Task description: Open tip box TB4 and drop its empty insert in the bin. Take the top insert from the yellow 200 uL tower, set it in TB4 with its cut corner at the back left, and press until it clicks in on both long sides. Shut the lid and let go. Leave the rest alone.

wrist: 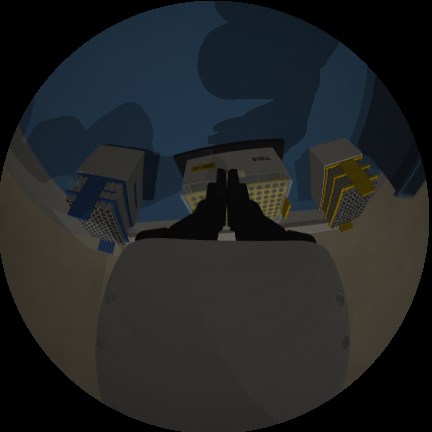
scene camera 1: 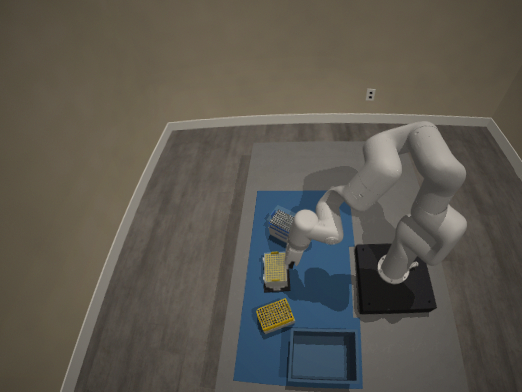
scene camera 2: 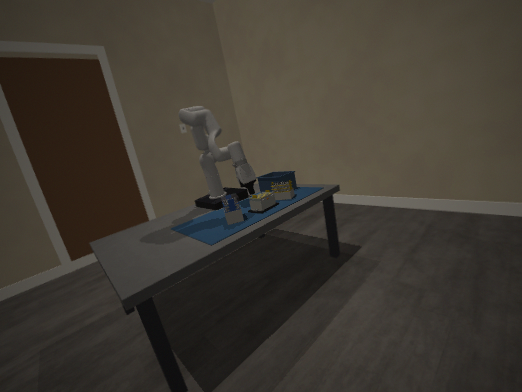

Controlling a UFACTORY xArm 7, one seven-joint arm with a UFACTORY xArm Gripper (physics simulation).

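My gripper (scene camera 1: 291,265) (scene camera 2: 251,191) (wrist: 225,182) is shut and empty, its fingertips together at the front long side of tip box TB4 (scene camera 2: 263,203) (wrist: 240,157). A yellow perforated insert (scene camera 1: 275,267) (wrist: 267,197) shows at the top of TB4, partly behind my fingers in the wrist view. A clear edge shows above the white front wall; whether the lid is fully shut and the insert's seating cannot be told. The yellow tower (scene camera 1: 275,315) (scene camera 2: 283,192) (wrist: 345,185) stands apart, with stacked inserts. The blue bin (scene camera 1: 324,331) (scene camera 2: 270,184) stands beyond it.
A blue tower (scene camera 1: 281,220) (scene camera 2: 232,207) (wrist: 105,195) stands on the other side of TB4, left in the wrist view. TB4 sits on a black base (scene camera 1: 269,289) (wrist: 272,144) on the blue mat (scene camera 1: 320,315). The arm's black mounting plate (scene camera 1: 370,300) is to the right in scene camera 1.
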